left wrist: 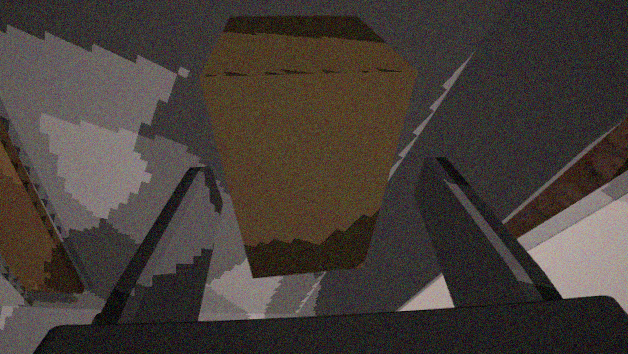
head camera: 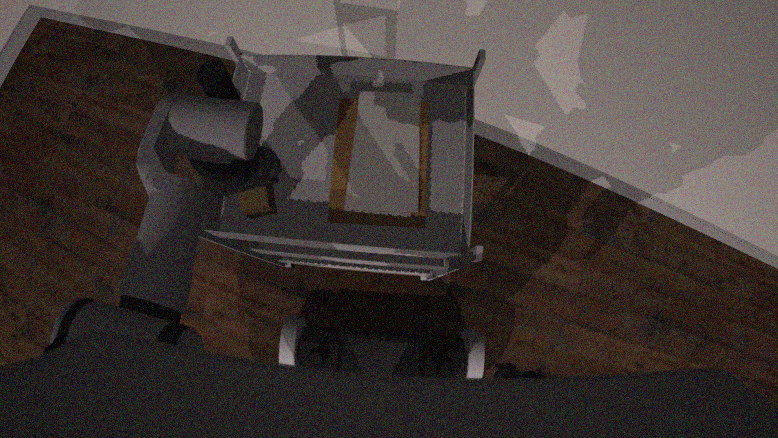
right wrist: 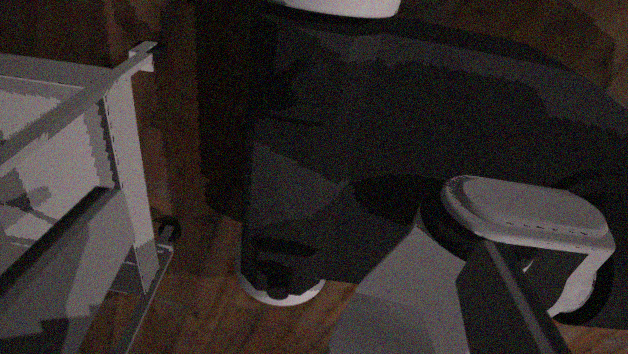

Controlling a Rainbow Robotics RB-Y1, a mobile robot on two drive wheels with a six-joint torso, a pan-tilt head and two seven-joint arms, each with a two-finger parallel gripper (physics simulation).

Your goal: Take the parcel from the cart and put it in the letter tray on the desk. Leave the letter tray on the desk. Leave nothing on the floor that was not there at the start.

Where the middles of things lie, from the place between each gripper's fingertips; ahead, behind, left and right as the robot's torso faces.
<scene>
I see my right gripper 420 mm short of the brown-rimmed frame (head camera: 348,107), 270 mm to the right of it and 150 mm below it. Round my right hand: brown cardboard parcel (left wrist: 307,111) 480 mm to the left, 350 mm ahead, 170 mm above.
The brown cardboard parcel lies 1 cm to the right of my left hand and 1 cm below it. The rest, counted from my left hand: brown-rimmed frame: 7 cm ahead, 21 cm to the right, 4 cm below.
</scene>
